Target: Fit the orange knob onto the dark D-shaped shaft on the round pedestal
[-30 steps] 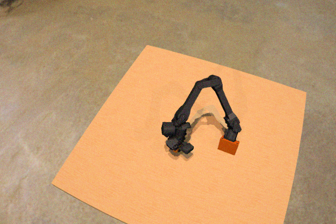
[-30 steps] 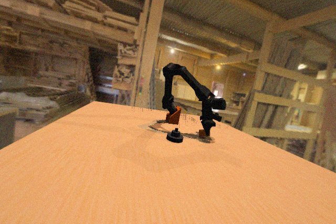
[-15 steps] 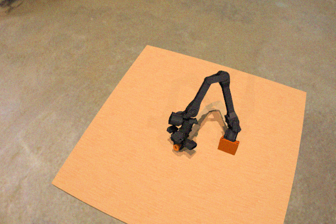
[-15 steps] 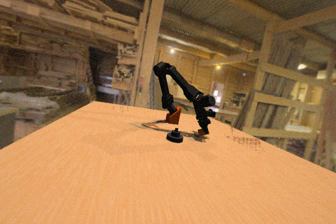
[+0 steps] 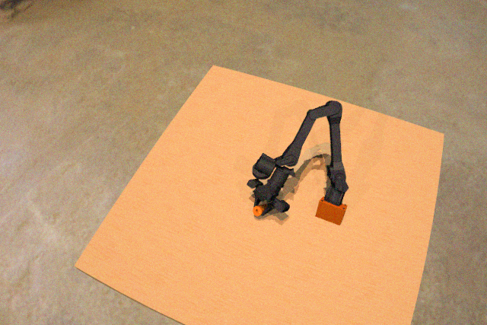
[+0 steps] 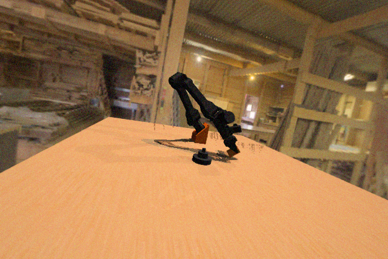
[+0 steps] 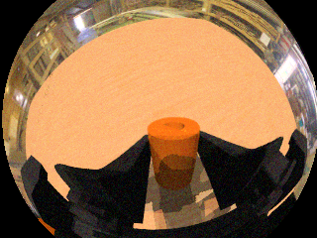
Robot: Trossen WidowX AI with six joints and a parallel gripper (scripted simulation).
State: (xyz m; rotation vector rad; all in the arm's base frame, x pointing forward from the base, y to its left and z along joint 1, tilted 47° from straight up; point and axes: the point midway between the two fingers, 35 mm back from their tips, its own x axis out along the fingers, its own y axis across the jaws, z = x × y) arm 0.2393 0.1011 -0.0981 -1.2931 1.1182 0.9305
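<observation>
The dark round pedestal lies 20 cm to the right of my gripper tip, 10 cm ahead of it and 1 cm below it. Also, from my gripper tip: orange knob 2 cm to the right.
</observation>
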